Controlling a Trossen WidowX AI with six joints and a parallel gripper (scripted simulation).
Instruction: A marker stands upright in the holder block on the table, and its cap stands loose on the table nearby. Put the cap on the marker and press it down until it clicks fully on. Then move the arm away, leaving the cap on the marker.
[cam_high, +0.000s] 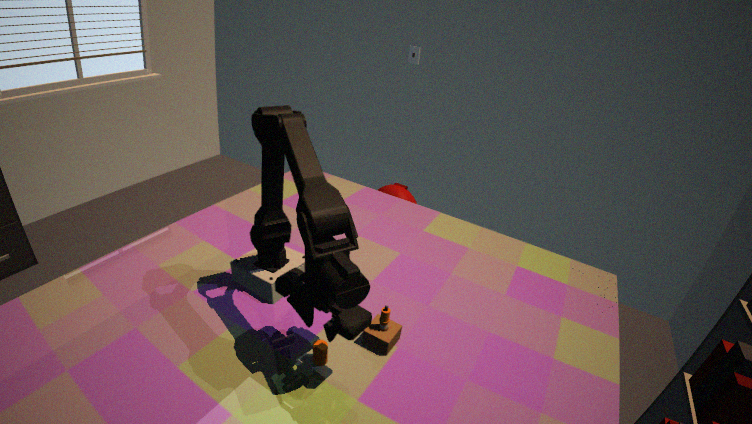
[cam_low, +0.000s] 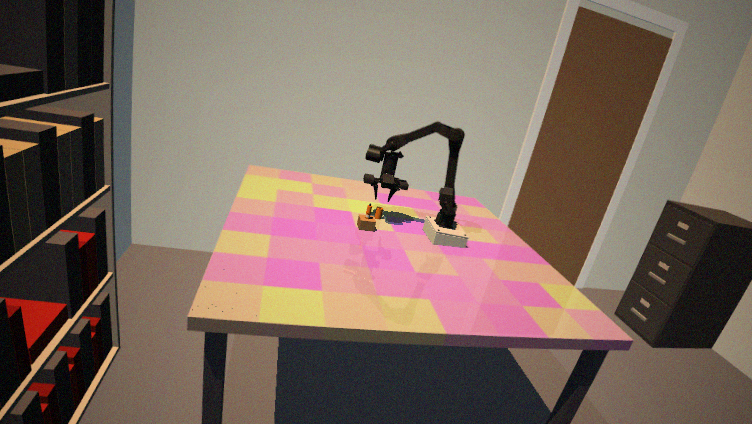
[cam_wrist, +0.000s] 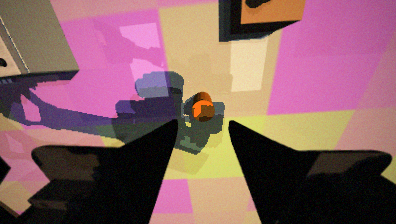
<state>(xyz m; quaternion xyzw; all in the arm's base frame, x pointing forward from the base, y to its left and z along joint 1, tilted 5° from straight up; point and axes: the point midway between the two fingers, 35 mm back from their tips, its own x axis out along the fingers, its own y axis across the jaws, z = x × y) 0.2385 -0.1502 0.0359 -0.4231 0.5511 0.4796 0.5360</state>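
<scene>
Right now my gripper tip is 60 mm above the marker cap.
</scene>
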